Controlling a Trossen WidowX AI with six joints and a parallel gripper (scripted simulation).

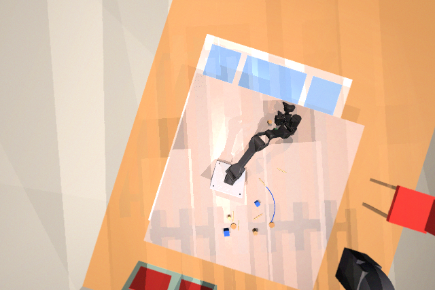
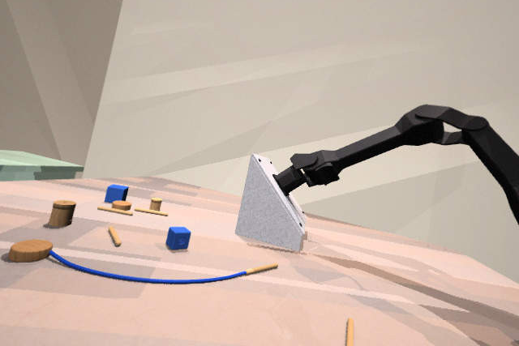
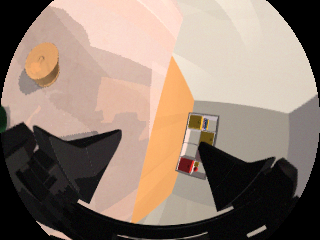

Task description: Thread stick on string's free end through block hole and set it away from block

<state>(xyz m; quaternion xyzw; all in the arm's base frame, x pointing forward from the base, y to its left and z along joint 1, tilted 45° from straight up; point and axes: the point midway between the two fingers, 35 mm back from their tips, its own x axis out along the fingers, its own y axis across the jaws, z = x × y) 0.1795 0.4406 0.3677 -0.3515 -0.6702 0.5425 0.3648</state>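
The green object lies 40 mm ahead of my gripper tip, 170 mm to the right of it and 40 mm below it.
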